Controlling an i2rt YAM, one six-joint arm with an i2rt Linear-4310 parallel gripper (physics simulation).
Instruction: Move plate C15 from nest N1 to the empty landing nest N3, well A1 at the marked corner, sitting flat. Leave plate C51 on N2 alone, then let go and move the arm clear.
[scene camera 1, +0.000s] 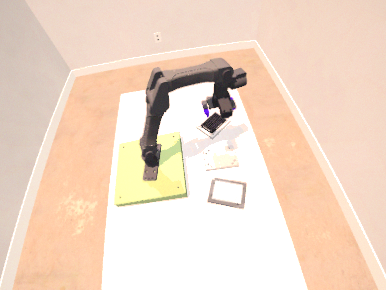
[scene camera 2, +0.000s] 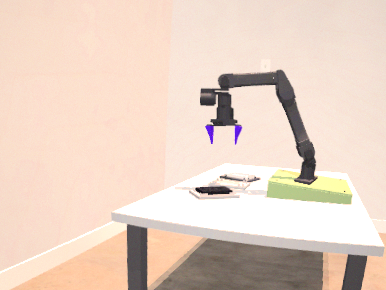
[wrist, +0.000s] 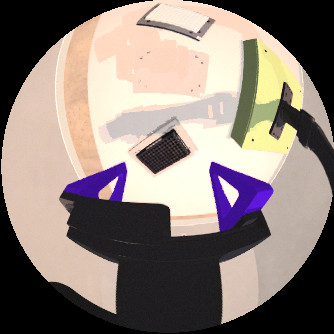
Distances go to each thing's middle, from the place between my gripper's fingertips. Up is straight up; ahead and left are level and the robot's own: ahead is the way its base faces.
Labels:
I see the black gridded plate (wrist: 169, 148) 17 cm below my hand, 10 cm to the left of it and 2 cm behind it. Also, from my hand: grey-framed white plate (wrist: 191, 23): 31 cm to the right, 17 cm below, 4 cm ahead.

